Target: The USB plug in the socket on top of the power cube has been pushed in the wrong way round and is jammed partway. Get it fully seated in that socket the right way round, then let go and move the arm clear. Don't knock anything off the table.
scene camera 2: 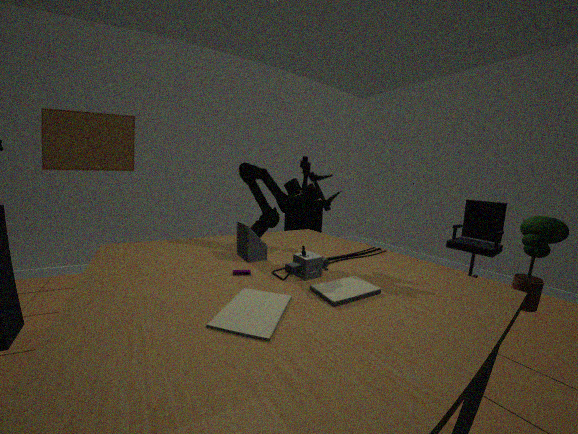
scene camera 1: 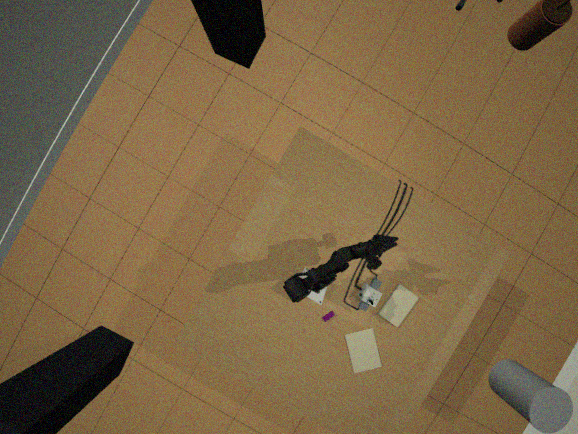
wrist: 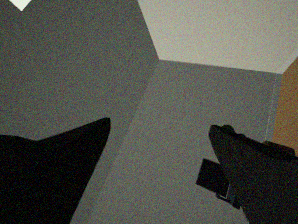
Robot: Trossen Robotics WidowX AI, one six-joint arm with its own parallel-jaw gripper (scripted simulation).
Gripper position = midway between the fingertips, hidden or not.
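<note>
My gripper [scene camera 1: 397,240], visible also in the wrist view [wrist: 160,126], is open and holds nothing.
</note>
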